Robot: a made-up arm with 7 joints. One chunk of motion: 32 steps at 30 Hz.
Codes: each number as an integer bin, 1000 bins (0 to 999) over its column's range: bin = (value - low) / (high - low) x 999, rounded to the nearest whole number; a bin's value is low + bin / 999 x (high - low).
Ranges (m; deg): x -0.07..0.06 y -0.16..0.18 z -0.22..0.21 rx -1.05..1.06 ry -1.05..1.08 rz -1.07..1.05
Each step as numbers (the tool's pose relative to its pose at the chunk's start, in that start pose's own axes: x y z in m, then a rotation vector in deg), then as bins.
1 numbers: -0.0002 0.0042 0.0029 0.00 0.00 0.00
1 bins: 536 482 518 497 492 504
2 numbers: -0.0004 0.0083 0.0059 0.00 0.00 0.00
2 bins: 535 495 525 497 492 504
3 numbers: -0.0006 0.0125 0.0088 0.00 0.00 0.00
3 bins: 533 507 532 497 492 504
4 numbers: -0.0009 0.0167 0.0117 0.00 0.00 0.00
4 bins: 531 519 538 497 492 504
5 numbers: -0.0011 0.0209 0.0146 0.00 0.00 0.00
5 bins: 529 532 545 497 492 504
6 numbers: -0.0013 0.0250 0.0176 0.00 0.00 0.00
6 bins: 528 544 552 497 492 504
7 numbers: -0.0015 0.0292 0.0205 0.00 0.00 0.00
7 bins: 526 556 559 497 492 504
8 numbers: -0.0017 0.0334 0.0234 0.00 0.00 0.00
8 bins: 525 568 565 497 492 504
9 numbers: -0.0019 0.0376 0.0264 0.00 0.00 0.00
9 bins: 523 581 572 497 492 504
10 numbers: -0.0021 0.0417 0.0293 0.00 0.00 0.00
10 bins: 522 593 579 497 492 504
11 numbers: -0.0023 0.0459 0.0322 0.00 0.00 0.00
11 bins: 520 605 586 497 492 504
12 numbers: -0.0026 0.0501 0.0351 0.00 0.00 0.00
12 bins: 518 617 593 497 492 504
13 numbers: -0.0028 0.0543 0.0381 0.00 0.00 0.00
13 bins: 516 630 600 497 492 504
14 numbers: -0.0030 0.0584 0.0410 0.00 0.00 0.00
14 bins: 515 642 606 497 492 504
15 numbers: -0.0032 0.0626 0.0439 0.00 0.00 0.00
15 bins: 513 654 613 497 492 504
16 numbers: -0.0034 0.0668 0.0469 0.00 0.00 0.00
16 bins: 512 666 620 497 492 504
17 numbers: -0.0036 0.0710 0.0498 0.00 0.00 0.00
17 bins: 510 679 627 497 492 504
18 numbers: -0.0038 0.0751 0.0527 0.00 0.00 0.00
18 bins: 509 691 634 497 492 504
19 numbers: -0.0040 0.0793 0.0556 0.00 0.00 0.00
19 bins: 507 703 640 497 492 504
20 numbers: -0.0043 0.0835 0.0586 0.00 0.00 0.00
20 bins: 505 715 647 497 492 504
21 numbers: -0.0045 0.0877 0.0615 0.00 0.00 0.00
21 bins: 503 728 654 497 492 504
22 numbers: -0.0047 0.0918 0.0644 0.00 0.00 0.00
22 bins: 502 740 661 497 492 504
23 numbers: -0.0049 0.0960 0.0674 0.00 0.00 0.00
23 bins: 500 752 668 497 492 504
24 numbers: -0.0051 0.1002 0.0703 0.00 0.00 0.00
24 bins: 499 765 674 497 492 504
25 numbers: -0.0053 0.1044 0.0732 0.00 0.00 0.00
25 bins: 497 777 681 497 492 504
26 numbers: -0.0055 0.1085 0.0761 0.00 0.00 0.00
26 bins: 496 789 688 497 492 504
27 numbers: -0.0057 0.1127 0.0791 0.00 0.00 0.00
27 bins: 494 801 695 497 492 504
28 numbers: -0.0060 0.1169 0.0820 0.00 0.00 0.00
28 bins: 492 814 702 497 492 504
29 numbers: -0.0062 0.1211 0.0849 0.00 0.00 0.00
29 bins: 490 826 708 497 492 504
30 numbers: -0.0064 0.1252 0.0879 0.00 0.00 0.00
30 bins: 489 838 715 497 492 504
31 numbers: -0.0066 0.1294 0.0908 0.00 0.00 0.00
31 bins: 487 850 722 497 492 504
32 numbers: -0.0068 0.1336 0.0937 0.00 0.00 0.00
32 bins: 486 863 729 497 492 504
